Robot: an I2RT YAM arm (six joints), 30 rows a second.
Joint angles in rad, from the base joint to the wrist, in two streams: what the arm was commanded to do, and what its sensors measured. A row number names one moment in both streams.
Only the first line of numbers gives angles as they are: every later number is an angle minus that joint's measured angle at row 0.
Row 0, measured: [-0.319 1.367 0.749 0.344 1.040 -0.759]
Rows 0 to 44, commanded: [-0.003 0.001 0.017 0.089 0.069 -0.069]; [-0.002 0.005 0.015 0.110 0.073 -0.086]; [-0.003 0.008 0.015 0.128 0.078 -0.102]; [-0.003 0.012 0.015 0.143 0.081 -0.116]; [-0.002 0.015 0.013 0.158 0.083 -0.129]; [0.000 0.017 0.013 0.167 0.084 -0.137]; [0.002 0.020 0.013 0.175 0.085 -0.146]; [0.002 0.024 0.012 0.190 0.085 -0.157]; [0.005 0.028 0.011 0.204 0.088 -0.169]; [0.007 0.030 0.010 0.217 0.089 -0.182]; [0.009 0.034 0.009 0.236 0.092 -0.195]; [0.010 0.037 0.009 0.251 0.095 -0.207]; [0.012 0.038 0.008 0.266 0.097 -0.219]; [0.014 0.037 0.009 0.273 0.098 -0.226]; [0.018 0.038 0.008 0.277 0.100 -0.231]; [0.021 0.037 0.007 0.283 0.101 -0.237]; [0.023 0.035 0.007 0.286 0.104 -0.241]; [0.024 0.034 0.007 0.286 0.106 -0.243]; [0.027 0.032 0.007 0.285 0.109 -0.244]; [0.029 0.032 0.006 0.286 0.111 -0.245]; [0.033 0.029 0.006 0.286 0.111 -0.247]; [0.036 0.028 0.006 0.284 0.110 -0.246]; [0.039 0.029 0.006 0.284 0.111 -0.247]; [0.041 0.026 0.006 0.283 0.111 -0.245]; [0.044 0.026 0.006 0.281 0.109 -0.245]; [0.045 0.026 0.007 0.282 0.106 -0.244]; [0.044 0.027 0.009 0.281 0.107 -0.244]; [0.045 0.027 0.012 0.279 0.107 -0.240]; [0.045 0.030 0.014 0.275 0.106 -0.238]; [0.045 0.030 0.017 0.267 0.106 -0.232]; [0.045 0.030 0.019 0.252 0.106 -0.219]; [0.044 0.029 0.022 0.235 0.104 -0.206]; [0.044 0.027 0.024 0.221 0.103 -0.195]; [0.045 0.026 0.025 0.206 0.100 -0.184]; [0.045 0.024 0.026 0.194 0.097 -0.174]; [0.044 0.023 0.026 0.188 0.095 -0.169]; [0.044 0.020 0.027 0.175 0.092 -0.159]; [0.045 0.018 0.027 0.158 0.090 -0.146]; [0.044 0.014 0.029 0.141 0.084 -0.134]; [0.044 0.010 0.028 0.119 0.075 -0.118]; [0.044 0.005 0.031 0.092 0.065 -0.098]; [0.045 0.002 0.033 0.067 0.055 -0.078]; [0.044 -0.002 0.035 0.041 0.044 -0.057]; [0.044 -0.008 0.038 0.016 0.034 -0.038]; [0.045 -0.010 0.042 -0.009 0.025 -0.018]
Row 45, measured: [0.040 0.037 0.005 0.070 0.048 -0.097]
